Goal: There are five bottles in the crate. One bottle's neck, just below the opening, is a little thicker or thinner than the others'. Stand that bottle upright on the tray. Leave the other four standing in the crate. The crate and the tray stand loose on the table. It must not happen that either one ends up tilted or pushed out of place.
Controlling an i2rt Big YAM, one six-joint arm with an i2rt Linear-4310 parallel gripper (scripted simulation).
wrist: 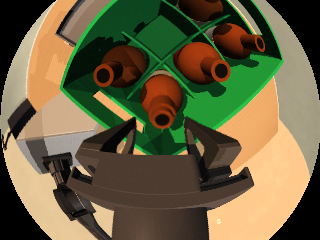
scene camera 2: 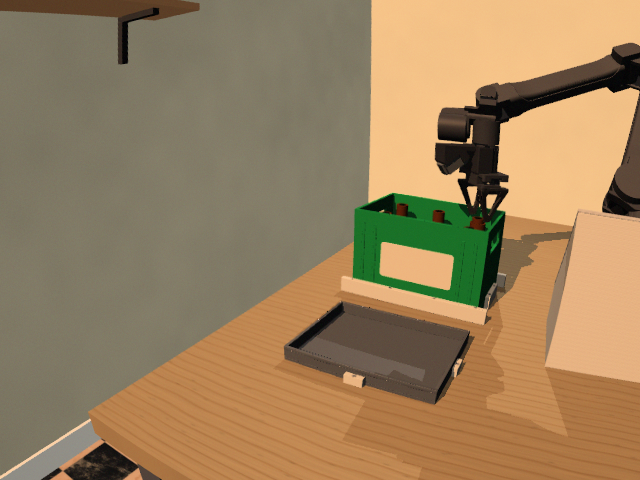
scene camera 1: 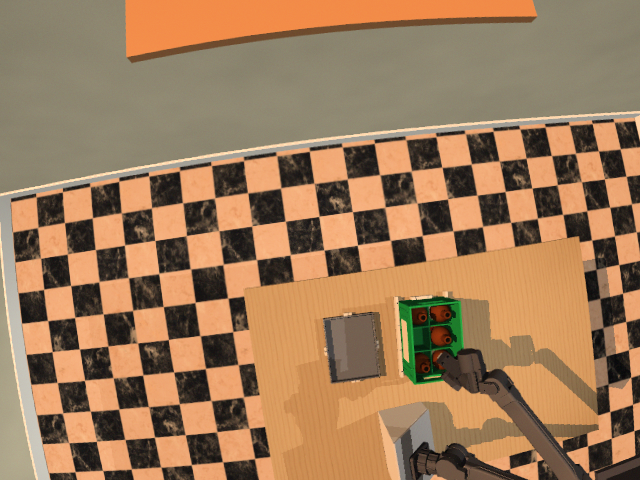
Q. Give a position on a green crate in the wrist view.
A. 212, 105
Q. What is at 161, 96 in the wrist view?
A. A bottle.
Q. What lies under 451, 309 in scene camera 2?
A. A pale wooden strip.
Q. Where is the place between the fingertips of the gripper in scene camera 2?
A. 479, 218
